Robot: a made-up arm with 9 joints. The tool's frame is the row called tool.
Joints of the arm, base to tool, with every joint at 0 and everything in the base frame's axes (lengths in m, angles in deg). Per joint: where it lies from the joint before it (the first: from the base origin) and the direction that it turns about. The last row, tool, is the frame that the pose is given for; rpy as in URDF.
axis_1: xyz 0.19 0.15 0.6 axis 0 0 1
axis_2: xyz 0.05 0.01 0 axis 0.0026 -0.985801 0.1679
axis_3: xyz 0 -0.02 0.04 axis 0 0 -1
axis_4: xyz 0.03 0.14 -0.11 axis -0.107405 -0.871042 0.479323
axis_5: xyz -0.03 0.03 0.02 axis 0 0 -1
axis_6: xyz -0.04 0.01 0.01 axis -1 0 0
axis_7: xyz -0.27 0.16 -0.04 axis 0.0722 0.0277 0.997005
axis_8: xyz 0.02 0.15 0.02 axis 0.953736 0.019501 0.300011
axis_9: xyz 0 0.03 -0.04 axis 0 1 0
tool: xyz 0.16 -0.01 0 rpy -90 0 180
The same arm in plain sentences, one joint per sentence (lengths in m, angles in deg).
The arm has nine revolute joints in a row. What follows holds with every joint at zero, and every direction is one of the base frame's.
The first joint lies 0.19 m along +x and 0.15 m along +y and 0.6 m along +z from the base frame's origin and turns about +z.
The second joint lies 0.05 m along +x and 0.01 m along +y from the first joint and turns about the direction (0.0026, -0.985801, 0.1679).
The third joint lies 0.02 m along -y and 0.04 m along +z from the second joint and turns about -z.
The fourth joint lies 0.03 m along +x and 0.14 m along +y and 0.11 m along -z from the third joint and turns about the direction (-0.107405, -0.871042, 0.479323).
The fifth joint lies 0.03 m along -x and 0.03 m along +y and 0.02 m along +z from the fourth joint and turns about -z.
The sixth joint lies 0.04 m along -x and 0.01 m along +y and 0.01 m along +z from the fifth joint and turns about -x.
The seventh joint lies 0.27 m along -x and 0.16 m along +y and 0.04 m along -z from the sixth joint and turns about the direction (0.0722, 0.0277, 0.997005).
The eighth joint lies 0.02 m along +x and 0.15 m along +y and 0.02 m along +z from the seventh joint and turns about the direction (0.953736, 0.019501, 0.300011).
The ninth joint lies 0.03 m along +y and 0.04 m along -z from the eighth joint and turns about +y.
The tool frame, which is the frame that the pose is given for, lies 0.16 m along +x and 0.01 m along -y from the ninth joint; its axes are the base frame's turned by roll -90, pitch 0 and yaw 180 deg (as in URDF: about the fixed x, then y, then z).

